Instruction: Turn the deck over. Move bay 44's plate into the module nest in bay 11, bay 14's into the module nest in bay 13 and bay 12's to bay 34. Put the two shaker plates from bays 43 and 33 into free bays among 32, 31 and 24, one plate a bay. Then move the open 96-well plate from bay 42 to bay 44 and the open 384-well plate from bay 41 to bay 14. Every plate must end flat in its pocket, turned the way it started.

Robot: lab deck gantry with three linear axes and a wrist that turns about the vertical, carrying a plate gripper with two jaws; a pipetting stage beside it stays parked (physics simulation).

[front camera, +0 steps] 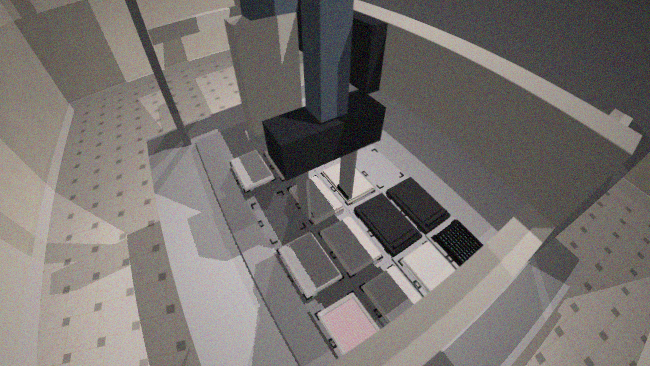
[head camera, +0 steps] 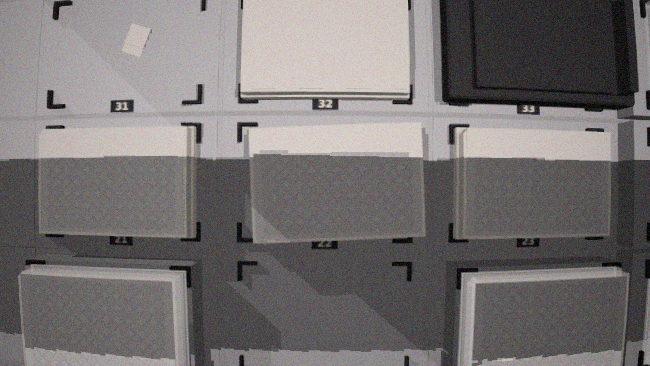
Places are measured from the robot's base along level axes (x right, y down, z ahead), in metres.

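Where they show: gripper, fingertip midpoint: (front camera: pixel 325 202); robot's base, link origin: (front camera: pixel 232 167).
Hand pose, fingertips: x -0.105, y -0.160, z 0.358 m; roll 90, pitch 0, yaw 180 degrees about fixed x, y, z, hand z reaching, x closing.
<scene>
Things, the pixels of their centre, and the offset from my fingertips. "spot": a spot on its surface instead.
- bay 11, surface spot: (head camera: pixel 100 315) (front camera: pixel 255 166) spot: dx +0.050, dy +0.126, dz -0.289 m
- bay 13, surface spot: (head camera: pixel 547 315) (front camera: pixel 313 256) spot: dx +0.049, dy +0.127, dz +0.029 m
- bay 32, surface spot: (head camera: pixel 325 45) spot: dx -0.146, dy +0.145, dz -0.130 m
- Bay 34's plate, body centre: (front camera: pixel 433 271) dx -0.152, dy +0.138, dz +0.198 m
- bay 24's plate, body centre: (front camera: pixel 396 299) dx -0.045, dy +0.138, dz +0.198 m
- open 96-well plate, body centre: (front camera: pixel 463 246) dx -0.259, dy +0.138, dz +0.198 m
- pink 384-well plate, body centre: (front camera: pixel 353 329) dx +0.062, dy +0.138, dz +0.198 m
- bay 33, body centre: (head camera: pixel 543 43) (front camera: pixel 387 221) dx -0.153, dy +0.144, dz +0.038 m
- bay 43, body centre: (front camera: pixel 418 202) dx -0.260, dy +0.144, dz +0.038 m
- Bay 12, surface spot: (head camera: pixel 325 310) spot: dx +0.055, dy +0.160, dz -0.129 m
- bay 21, surface spot: (head camera: pixel 112 190) spot: dx -0.038, dy +0.145, dz -0.291 m
- bay 22, surface spot: (head camera: pixel 337 195) spot: dx -0.036, dy +0.143, dz -0.121 m
- bay 23, surface spot: (head camera: pixel 535 195) (front camera: pixel 346 242) spot: dx -0.036, dy +0.145, dz +0.029 m
- small pale patch, surface spot: (head camera: pixel 136 40) spot: dx -0.160, dy +0.159, dz -0.283 m
My gripper (front camera: pixel 331 209) is open and empty, its two jaws hanging over the middle bays. It does not show in the head view. Plates sit in bay 11 (front camera: pixel 256 167) (head camera: pixel 100 315), bay 13 (front camera: pixel 315 260) (head camera: pixel 547 315) and bay 32 (head camera: pixel 325 45). Bay 34's plate (front camera: pixel 429 265) and bay 24's plate (front camera: pixel 385 292) show in the front view. The open 96-well plate (front camera: pixel 457 241) is in bay 44, the pink 384-well plate (front camera: pixel 347 322) in bay 14. The black shakers at bay 33 (front camera: pixel 387 222) (head camera: pixel 545 45) and bay 43 (front camera: pixel 417 202) carry no plate. Bay 12 (head camera: pixel 325 310) is free.
Other plates sit in bay 21 (head camera: pixel 112 190), bay 22 (head camera: pixel 337 195), turned slightly, and bay 23 (front camera: pixel 350 245) (head camera: pixel 535 195). A small pale patch (head camera: pixel 136 40) shows in bay 31. The pale pipetting stage (front camera: pixel 267 75) stands behind the gripper. A pale rail (front camera: pixel 470 280) crosses the front.
</scene>
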